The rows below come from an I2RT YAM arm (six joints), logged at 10 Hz.
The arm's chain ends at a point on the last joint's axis. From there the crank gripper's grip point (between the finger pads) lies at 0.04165 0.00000 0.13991 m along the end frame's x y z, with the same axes.
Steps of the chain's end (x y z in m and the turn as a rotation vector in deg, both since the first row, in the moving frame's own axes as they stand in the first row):
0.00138 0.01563 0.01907 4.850 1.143 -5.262
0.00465 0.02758 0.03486 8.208 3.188 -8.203
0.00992 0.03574 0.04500 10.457 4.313 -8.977
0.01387 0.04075 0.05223 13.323 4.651 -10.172
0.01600 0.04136 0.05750 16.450 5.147 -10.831
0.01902 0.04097 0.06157 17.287 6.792 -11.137
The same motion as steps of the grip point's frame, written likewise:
0.00344 -0.00009 0.01755 4.850 1.143 -5.262
0.01046 0.00137 0.03049 8.208 3.188 -8.203
0.01773 0.00348 0.03859 10.457 4.313 -8.977
0.02140 0.00082 0.04384 13.323 4.651 -10.172
0.02365 -0.00632 0.04645 16.450 5.147 -10.831
0.03009 -0.00901 0.04828 17.287 6.792 -11.137

